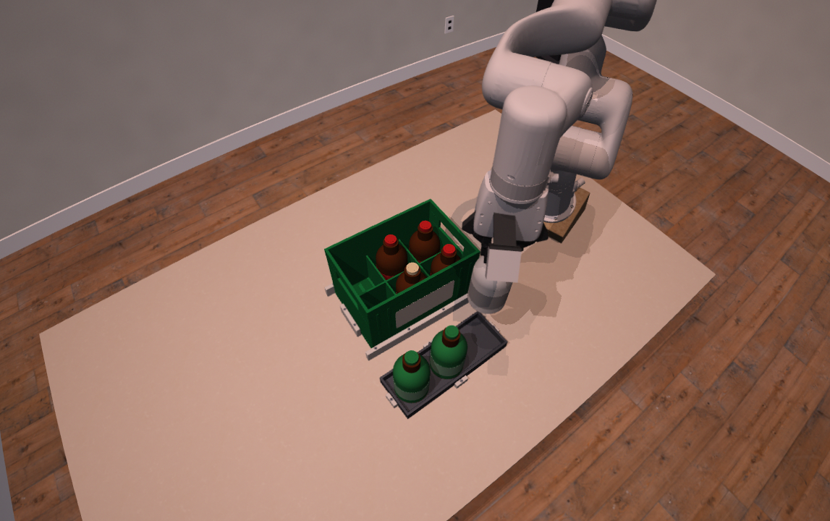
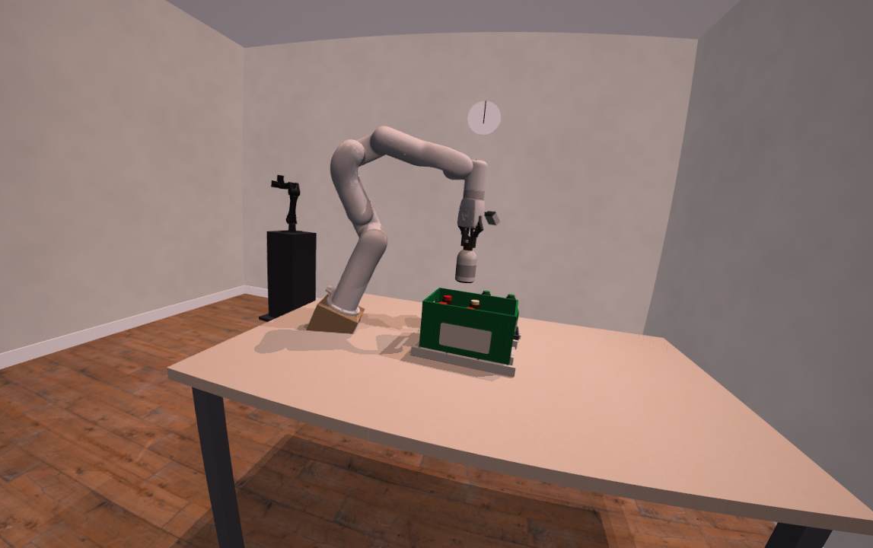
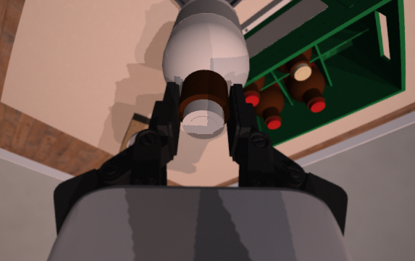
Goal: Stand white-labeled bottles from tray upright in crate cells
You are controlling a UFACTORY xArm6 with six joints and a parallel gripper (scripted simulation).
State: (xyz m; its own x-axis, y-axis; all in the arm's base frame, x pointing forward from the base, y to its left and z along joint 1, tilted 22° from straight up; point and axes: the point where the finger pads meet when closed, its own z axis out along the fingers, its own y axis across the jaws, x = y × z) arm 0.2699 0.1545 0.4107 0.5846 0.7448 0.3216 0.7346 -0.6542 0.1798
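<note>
The white-labeled bottle is 70 mm below my hand. Round my hand: tray: 90 mm ahead, 10 mm to the left, 320 mm below; crate: 80 mm ahead, 190 mm to the right, 250 mm below.
</note>
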